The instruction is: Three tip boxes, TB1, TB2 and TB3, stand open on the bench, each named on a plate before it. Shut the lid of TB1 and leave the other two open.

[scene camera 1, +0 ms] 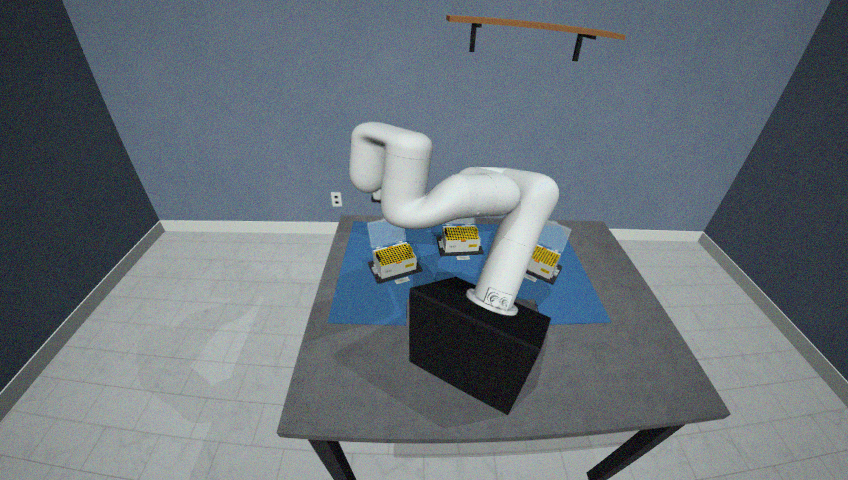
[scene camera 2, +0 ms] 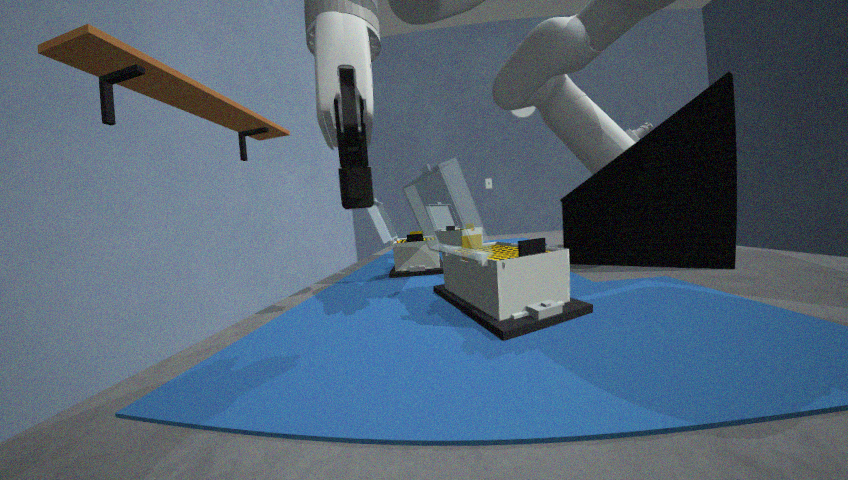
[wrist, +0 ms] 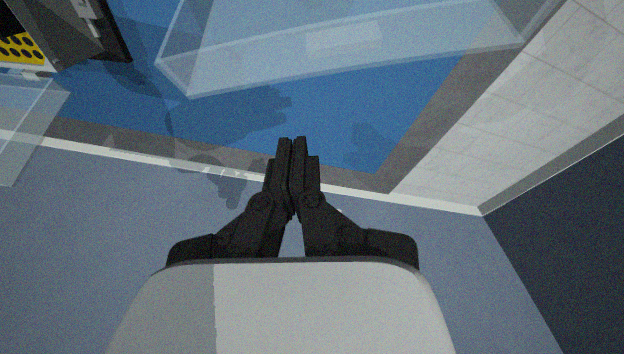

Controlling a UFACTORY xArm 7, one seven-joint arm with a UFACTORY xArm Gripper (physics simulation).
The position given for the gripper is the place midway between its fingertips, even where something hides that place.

In view: the gripper [scene camera 2: 358, 207] and a blue mat [scene camera 2: 370, 359].
The gripper also shows in the wrist view [wrist: 296, 153]. The blue mat also shows in the wrist view [wrist: 353, 120].
